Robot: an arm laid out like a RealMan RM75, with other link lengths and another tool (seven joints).
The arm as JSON. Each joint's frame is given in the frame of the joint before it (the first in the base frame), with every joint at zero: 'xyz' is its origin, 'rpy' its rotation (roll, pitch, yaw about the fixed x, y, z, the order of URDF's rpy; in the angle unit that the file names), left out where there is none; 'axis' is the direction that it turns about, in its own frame. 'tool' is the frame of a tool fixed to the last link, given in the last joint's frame.
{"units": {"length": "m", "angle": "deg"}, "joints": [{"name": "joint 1", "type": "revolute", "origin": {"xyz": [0.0, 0.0, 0.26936]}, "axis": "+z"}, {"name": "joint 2", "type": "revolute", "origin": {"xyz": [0.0, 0.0, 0.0], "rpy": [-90.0, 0.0, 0.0]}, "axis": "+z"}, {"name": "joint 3", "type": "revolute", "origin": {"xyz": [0.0, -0.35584, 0.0], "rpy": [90.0, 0.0, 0.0]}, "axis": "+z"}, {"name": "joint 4", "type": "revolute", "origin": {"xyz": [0.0, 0.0, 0.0], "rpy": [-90.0, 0.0, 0.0]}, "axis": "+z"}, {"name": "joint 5", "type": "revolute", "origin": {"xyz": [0.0, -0.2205, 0.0], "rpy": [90.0, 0.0, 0.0]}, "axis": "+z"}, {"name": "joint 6", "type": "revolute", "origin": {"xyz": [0.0, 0.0, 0.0], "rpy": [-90.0, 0.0, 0.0]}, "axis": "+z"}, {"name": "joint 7", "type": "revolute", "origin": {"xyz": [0.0, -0.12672, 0.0], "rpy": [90.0, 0.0, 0.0]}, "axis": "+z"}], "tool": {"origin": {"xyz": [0.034, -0.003, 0.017], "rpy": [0.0, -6.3, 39.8]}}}
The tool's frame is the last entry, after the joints.
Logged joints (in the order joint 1, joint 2, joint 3, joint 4, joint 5, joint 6, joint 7), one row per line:
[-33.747 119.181 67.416 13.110 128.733 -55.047 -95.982]
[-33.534 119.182 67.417 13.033 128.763 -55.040 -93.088]
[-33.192 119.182 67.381 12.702 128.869 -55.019 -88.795]
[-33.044 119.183 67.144 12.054 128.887 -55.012 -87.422]
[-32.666 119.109 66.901 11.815 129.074 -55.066 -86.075]
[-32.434 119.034 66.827 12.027 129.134 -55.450 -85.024]
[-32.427 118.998 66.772 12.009 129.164 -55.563 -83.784]
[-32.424 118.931 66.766 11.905 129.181 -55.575 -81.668]
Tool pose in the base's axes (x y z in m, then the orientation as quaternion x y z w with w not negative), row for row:
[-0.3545 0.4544 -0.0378 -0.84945 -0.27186 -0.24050 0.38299]
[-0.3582 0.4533 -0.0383 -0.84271 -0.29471 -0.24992 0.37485]
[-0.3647 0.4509 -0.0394 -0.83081 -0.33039 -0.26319 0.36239]
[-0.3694 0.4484 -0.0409 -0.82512 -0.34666 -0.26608 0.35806]
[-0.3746 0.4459 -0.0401 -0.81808 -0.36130 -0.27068 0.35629]
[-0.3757 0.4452 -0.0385 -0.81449 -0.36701 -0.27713 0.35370]
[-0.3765 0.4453 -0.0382 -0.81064 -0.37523 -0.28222 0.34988]
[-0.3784 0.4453 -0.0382 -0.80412 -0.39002 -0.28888 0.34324]
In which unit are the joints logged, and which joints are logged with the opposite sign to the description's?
The joints are logged in degrees. Opposite sign: joint 2, joint 5, joint 7.
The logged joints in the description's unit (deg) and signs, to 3 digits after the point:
[-33.747 -119.181 67.416 13.110 -128.733 -55.047 95.982]
[-33.534 -119.182 67.417 13.033 -128.763 -55.040 93.088]
[-33.192 -119.182 67.381 12.702 -128.869 -55.019 88.795]
[-33.044 -119.183 67.144 12.054 -128.887 -55.012 87.422]
[-32.666 -119.109 66.901 11.815 -129.074 -55.066 86.075]
[-32.434 -119.034 66.827 12.027 -129.134 -55.450 85.024]
[-32.427 -118.998 66.772 12.009 -129.164 -55.563 83.784]
[-32.424 -118.931 66.766 11.905 -129.181 -55.575 81.668]

